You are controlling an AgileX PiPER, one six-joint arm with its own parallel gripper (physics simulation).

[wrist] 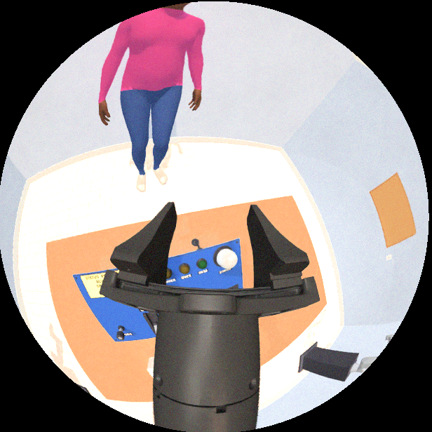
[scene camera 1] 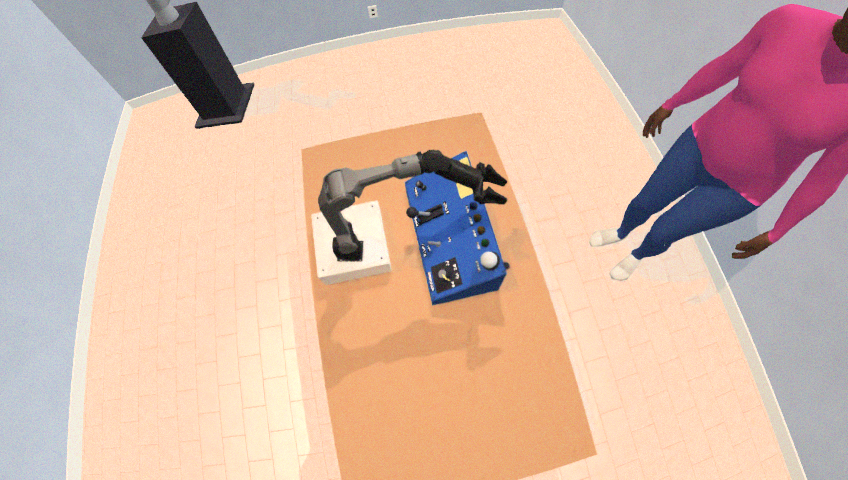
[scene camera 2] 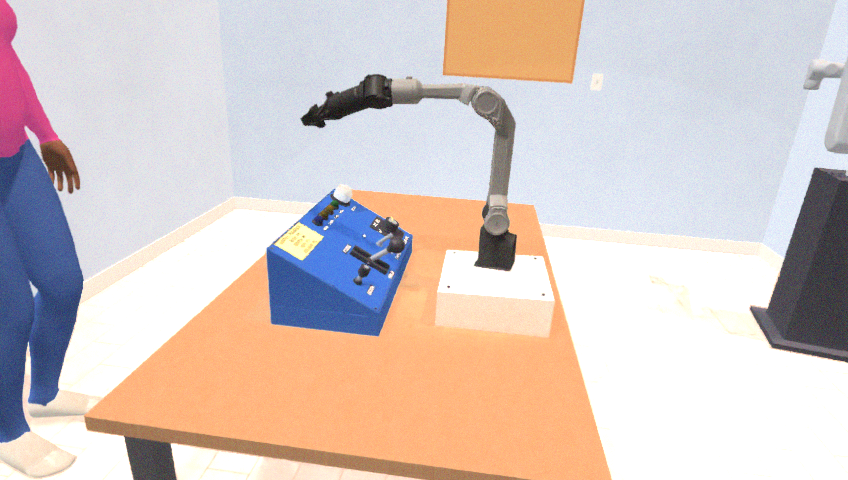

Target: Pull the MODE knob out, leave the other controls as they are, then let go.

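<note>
The blue control box (scene camera 1: 470, 290) (scene camera 2: 321, 297) (wrist: 102, 310) stands on the table. I cannot read a MODE label. A small black knob-like control (scene camera 1: 420, 185) (scene camera 2: 361, 272) (wrist: 121, 332) stands on its sloping face, near the end with the yellow note. Another dark knob (scene camera 1: 506, 265) (wrist: 195, 243) sticks out behind the box, near the white dome button (scene camera 1: 489, 259) (scene camera 2: 342, 193) (wrist: 227, 258). My gripper (scene camera 1: 505, 190) (scene camera 2: 305, 119) (wrist: 211, 210) is open and empty, high above the box, touching no control. Its body hides part of the panel in the wrist view.
The panel also bears a ball-ended lever (scene camera 1: 411, 211) (scene camera 2: 395, 244), a grey toggle (scene camera 1: 434, 243), a rotary selector (scene camera 1: 444, 275) and several small round lamps or buttons. The arm's white base (scene camera 1: 351, 267) (scene camera 2: 493, 312) stands beside the box. A person (scene camera 1: 773, 89) (wrist: 155, 55) stands beyond the table.
</note>
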